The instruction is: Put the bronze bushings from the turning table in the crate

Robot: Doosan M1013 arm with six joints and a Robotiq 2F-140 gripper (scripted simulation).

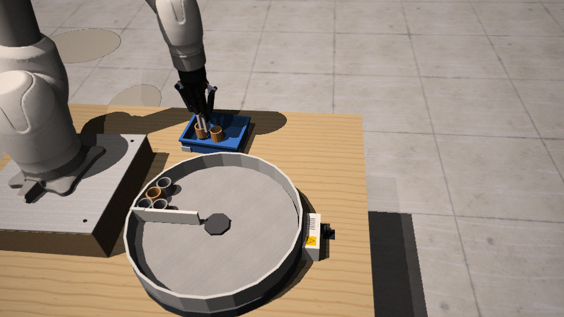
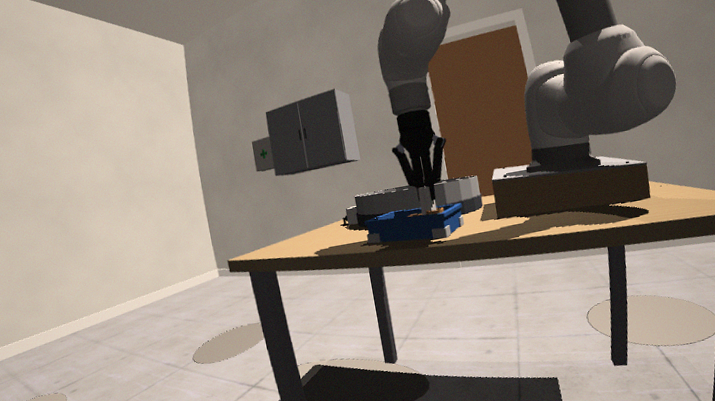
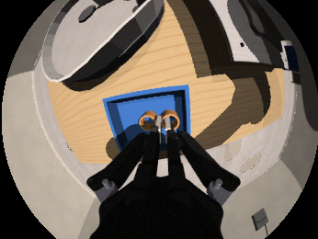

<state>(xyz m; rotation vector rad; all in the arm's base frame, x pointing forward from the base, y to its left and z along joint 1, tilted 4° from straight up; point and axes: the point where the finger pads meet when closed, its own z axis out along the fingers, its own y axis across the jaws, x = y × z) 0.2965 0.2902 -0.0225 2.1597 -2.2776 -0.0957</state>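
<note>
Right now the blue crate is 4 cm ahead of my hand and 5 cm below it. Also, from my hand: round grey turning table: 17 cm ahead, 35 cm to the right, 2 cm below.
</note>
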